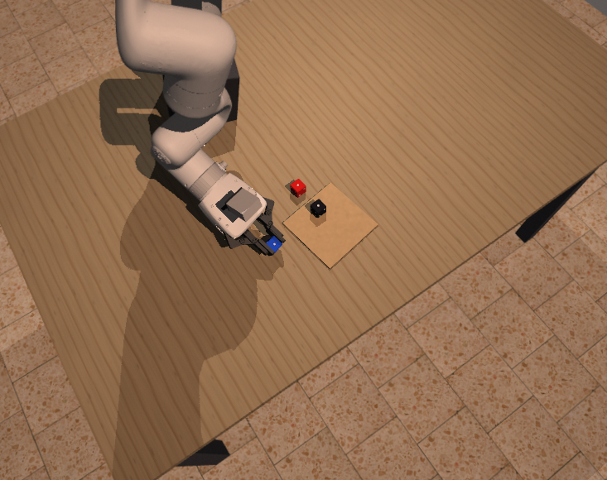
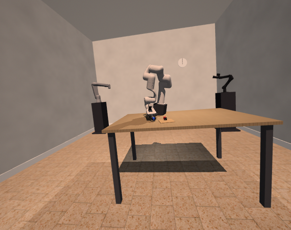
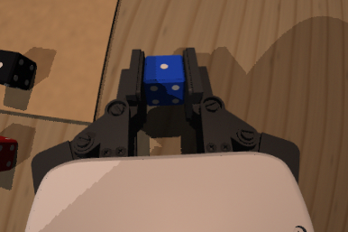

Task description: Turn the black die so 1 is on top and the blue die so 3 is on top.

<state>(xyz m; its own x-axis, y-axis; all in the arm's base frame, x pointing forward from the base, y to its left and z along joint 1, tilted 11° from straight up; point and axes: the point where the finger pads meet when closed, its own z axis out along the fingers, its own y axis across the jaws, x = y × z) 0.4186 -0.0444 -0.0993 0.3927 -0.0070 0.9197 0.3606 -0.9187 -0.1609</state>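
The blue die is 10 mm below my hand and 10 mm ahead of it. Round my hand: tan mat (130 mm to the left, 30 mm below, 20 mm ahead); then red die (110 mm to the left, 90 mm behind, 20 mm below); then black die (120 mm to the left, 20 mm below, 20 mm behind).
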